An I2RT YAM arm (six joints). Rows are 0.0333 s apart.
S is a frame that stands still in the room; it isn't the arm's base.
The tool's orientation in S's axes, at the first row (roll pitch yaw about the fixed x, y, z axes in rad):
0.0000, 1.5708, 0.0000
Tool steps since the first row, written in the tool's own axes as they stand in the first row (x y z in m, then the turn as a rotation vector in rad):
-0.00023, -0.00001, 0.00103, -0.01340, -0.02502, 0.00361
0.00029, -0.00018, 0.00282, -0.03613, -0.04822, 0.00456
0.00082, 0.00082, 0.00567, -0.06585, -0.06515, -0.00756
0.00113, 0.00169, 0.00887, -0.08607, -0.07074, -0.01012
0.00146, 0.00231, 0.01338, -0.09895, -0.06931, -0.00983
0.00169, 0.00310, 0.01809, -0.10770, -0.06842, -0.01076
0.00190, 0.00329, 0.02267, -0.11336, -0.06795, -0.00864
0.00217, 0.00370, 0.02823, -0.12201, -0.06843, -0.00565
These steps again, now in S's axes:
0.00103, -0.00001, 0.00023, 0.00361, -0.02502, 0.01340
0.00282, -0.00018, -0.00029, 0.00456, -0.04822, 0.03613
0.00567, 0.00082, -0.00082, -0.00756, -0.06515, 0.06585
0.00887, 0.00169, -0.00113, -0.01012, -0.07074, 0.08607
0.01338, 0.00231, -0.00146, -0.00983, -0.06931, 0.09895
0.01809, 0.00310, -0.00169, -0.01076, -0.06842, 0.10770
0.02267, 0.00329, -0.00190, -0.00864, -0.06795, 0.11336
0.02823, 0.00370, -0.00217, -0.00565, -0.06843, 0.12201

